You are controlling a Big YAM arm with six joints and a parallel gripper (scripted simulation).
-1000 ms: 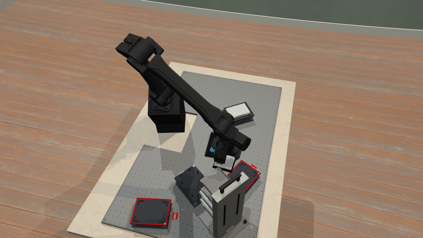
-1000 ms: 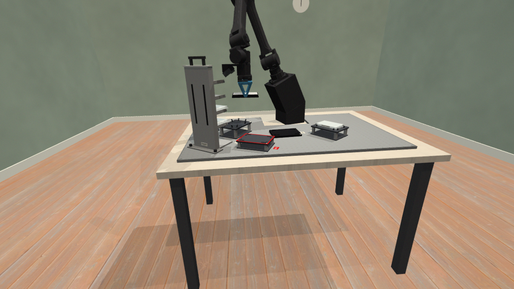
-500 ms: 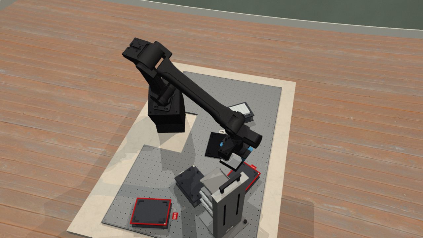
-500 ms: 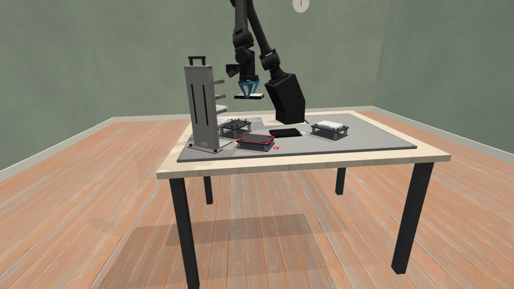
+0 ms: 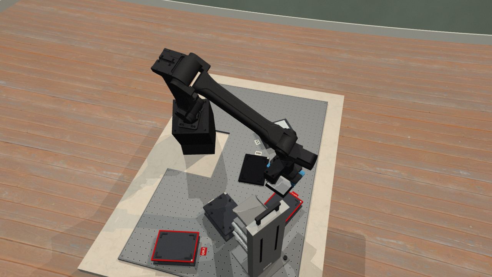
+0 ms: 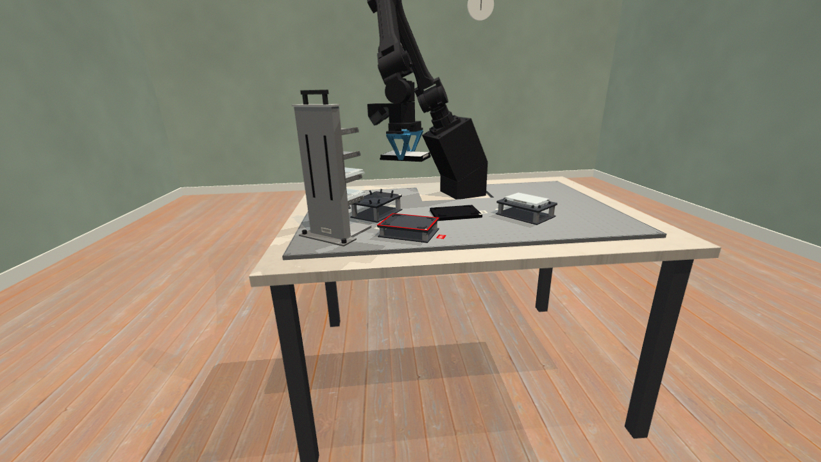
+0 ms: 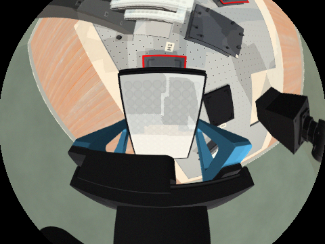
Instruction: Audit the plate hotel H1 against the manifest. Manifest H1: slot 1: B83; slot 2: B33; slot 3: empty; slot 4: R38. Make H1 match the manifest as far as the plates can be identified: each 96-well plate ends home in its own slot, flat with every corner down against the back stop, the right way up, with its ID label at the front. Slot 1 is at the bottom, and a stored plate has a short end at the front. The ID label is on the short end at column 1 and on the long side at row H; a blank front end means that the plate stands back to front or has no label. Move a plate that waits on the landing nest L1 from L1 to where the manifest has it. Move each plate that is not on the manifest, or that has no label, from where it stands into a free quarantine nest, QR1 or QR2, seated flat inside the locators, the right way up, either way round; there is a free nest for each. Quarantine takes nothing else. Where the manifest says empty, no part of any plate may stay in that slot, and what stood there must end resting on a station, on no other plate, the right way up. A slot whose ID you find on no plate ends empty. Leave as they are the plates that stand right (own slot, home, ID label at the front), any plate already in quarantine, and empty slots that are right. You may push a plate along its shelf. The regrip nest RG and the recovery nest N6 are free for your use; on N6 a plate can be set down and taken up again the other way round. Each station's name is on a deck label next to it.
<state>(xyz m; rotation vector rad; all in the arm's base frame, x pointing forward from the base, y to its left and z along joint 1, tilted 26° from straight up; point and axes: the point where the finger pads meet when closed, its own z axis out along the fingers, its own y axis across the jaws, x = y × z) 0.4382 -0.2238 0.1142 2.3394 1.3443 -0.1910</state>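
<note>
The red-edged quarantine nest QR1 is 210 mm below my hand. From my hand the other things lie so: plate hotel H1 (40 mm behind, 240 mm to the right, 50 mm below); then H1 deck label (70 mm behind, 80 mm to the right, 250 mm below); then hotel handle (40 mm behind, 240 mm to the right, 180 mm above).
</note>
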